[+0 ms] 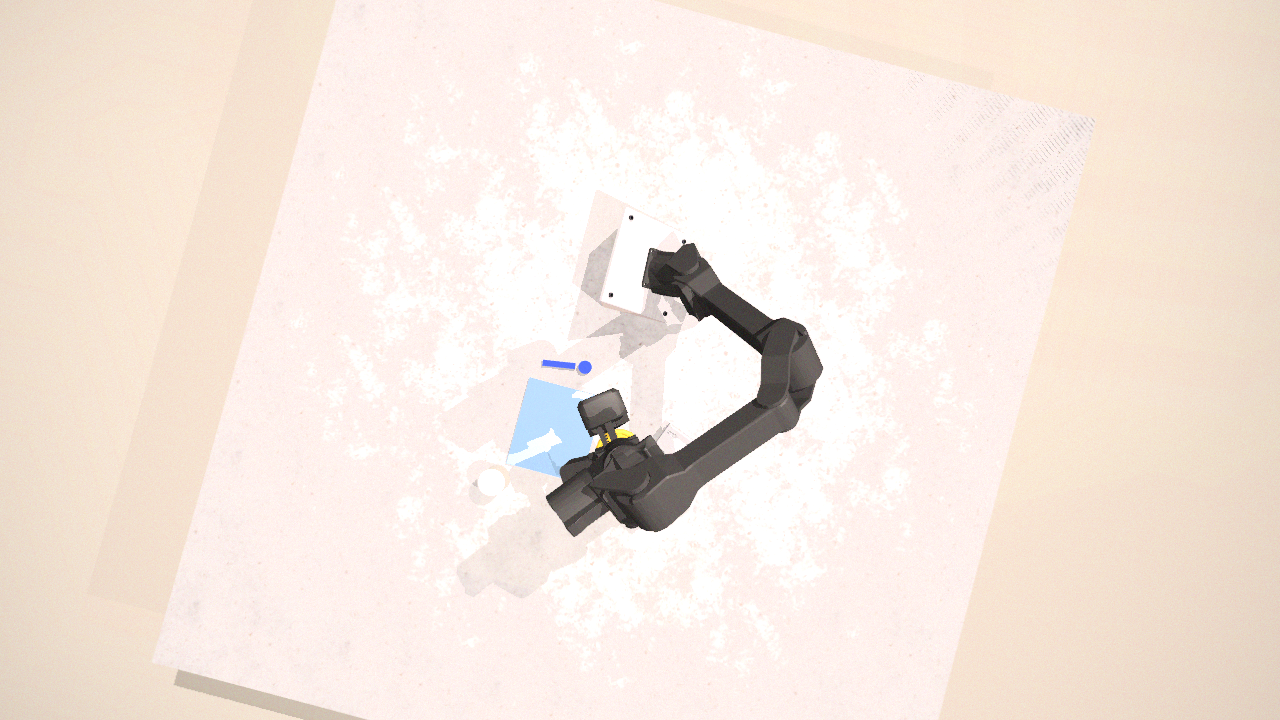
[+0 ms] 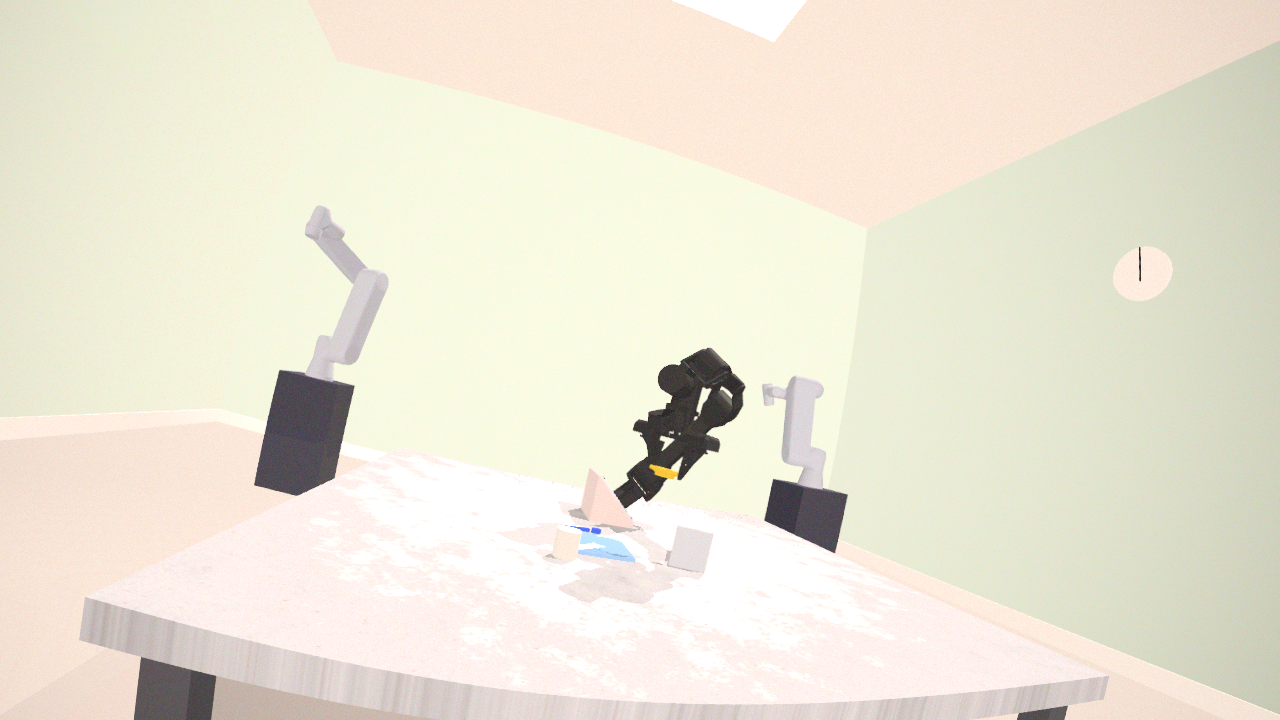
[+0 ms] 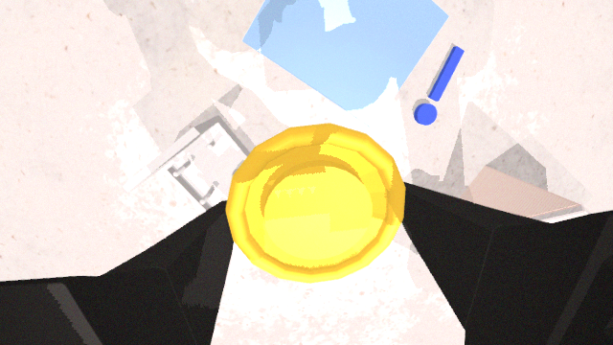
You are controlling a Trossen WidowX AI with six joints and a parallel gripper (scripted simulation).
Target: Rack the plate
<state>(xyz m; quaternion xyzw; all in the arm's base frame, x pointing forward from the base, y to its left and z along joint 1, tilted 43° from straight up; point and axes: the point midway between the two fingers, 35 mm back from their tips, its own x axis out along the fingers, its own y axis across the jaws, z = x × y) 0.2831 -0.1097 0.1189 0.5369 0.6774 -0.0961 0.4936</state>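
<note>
Now: the dish rack 3 cm ahead of my gripper tip, 8 cm to the left of it and 14 cm below it. Round my gripper tip: yellow plate (1 cm above); blue spoon (11 cm behind, 11 cm to the right, 16 cm below); mat (1 cm ahead, 11 cm to the right, 16 cm below).
</note>
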